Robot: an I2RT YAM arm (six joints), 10 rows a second.
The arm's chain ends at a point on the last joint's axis. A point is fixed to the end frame.
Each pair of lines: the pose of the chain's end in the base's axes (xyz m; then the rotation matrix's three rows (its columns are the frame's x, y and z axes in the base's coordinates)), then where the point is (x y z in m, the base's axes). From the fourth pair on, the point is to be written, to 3 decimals.
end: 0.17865, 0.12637, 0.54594; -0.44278, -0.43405, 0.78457; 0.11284, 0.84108, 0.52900; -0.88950, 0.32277, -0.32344
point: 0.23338 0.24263 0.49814
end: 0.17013, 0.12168, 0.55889; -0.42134, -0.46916, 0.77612; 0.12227, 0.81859, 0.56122; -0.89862, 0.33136, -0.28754
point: 0.22246 0.24078 0.51561
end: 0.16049, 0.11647, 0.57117; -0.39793, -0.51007, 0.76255; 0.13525, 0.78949, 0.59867; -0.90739, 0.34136, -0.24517
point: 0.20953 0.23876 0.53329
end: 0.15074, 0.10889, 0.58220; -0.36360, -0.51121, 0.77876; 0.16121, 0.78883, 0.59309; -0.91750, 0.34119, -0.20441
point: 0.203 0.231 0.549
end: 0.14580, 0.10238, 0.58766; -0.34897, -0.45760, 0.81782; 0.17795, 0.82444, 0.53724; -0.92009, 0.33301, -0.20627
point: 0.206 0.221 0.554
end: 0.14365, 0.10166, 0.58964; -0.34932, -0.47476, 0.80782; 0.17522, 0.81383, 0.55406; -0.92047, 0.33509, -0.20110
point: 0.202 0.221 0.556
